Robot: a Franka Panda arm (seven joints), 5 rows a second.
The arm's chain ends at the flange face. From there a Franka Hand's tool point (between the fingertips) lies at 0.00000 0.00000 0.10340 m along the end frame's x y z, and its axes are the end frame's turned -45 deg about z.
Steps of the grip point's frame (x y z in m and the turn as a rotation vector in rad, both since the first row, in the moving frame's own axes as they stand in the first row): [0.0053, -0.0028, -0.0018, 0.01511, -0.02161, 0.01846]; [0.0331, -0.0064, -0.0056, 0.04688, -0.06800, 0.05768]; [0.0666, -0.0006, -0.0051, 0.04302, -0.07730, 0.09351]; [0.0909, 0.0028, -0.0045, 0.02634, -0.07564, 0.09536]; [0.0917, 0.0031, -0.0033, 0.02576, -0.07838, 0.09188]
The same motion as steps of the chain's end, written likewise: [0.0045, -0.0062, -0.0018, -0.00460, -0.02596, 0.01846]; [0.0273, -0.0292, -0.0052, -0.01493, -0.08123, 0.05768]; [0.0556, -0.0496, -0.0047, -0.02424, -0.08508, 0.09351]; [0.0739, -0.0655, -0.0042, -0.03486, -0.07211, 0.09536]; [0.0748, -0.0661, -0.0029, -0.03721, -0.07364, 0.09188]
